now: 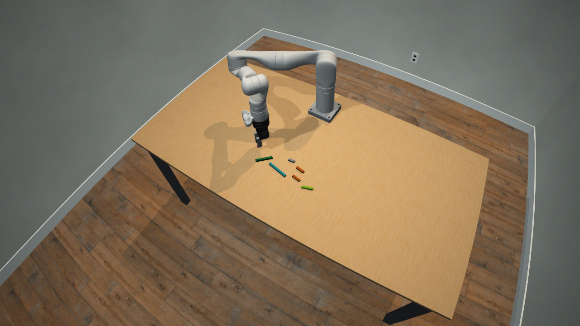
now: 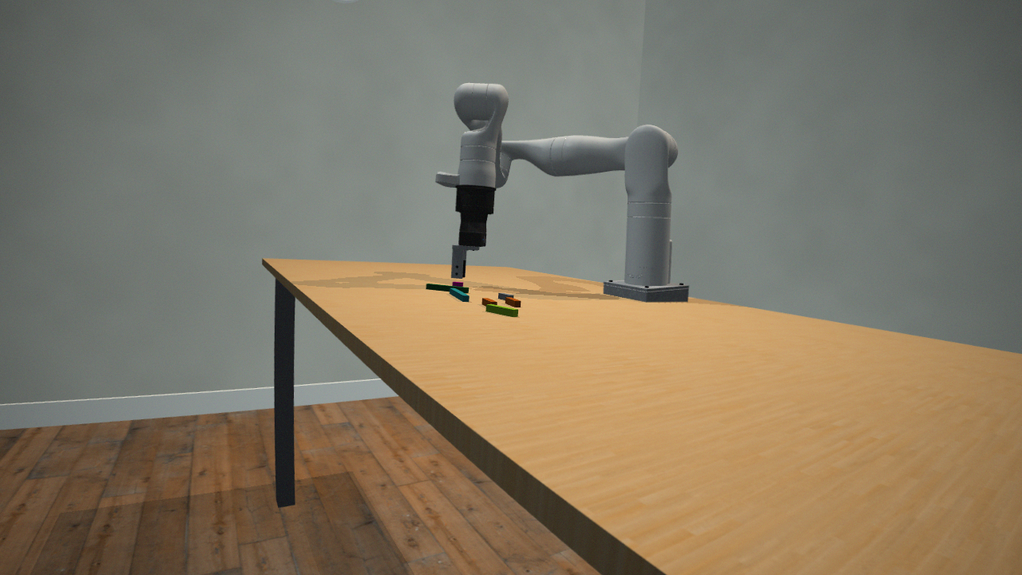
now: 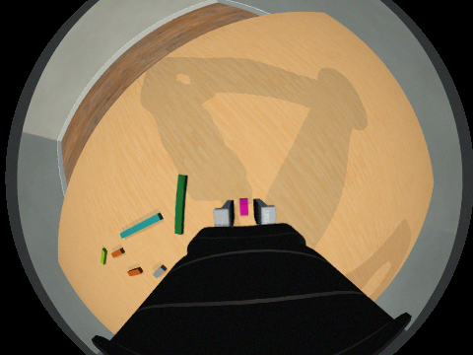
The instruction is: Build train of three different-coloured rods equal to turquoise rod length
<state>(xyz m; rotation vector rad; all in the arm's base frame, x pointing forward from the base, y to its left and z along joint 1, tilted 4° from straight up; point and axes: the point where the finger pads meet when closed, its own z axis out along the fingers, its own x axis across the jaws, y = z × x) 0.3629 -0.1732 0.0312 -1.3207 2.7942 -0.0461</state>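
My gripper is now 3 cm above the magenta rod. The rest, counted from my hand: green rod (6 cm to the left, 6 cm ahead, 3 cm below); grey rod (18 cm to the left, 3 cm below); turquoise rod (15 cm to the left, 8 cm ahead, 3 cm below).
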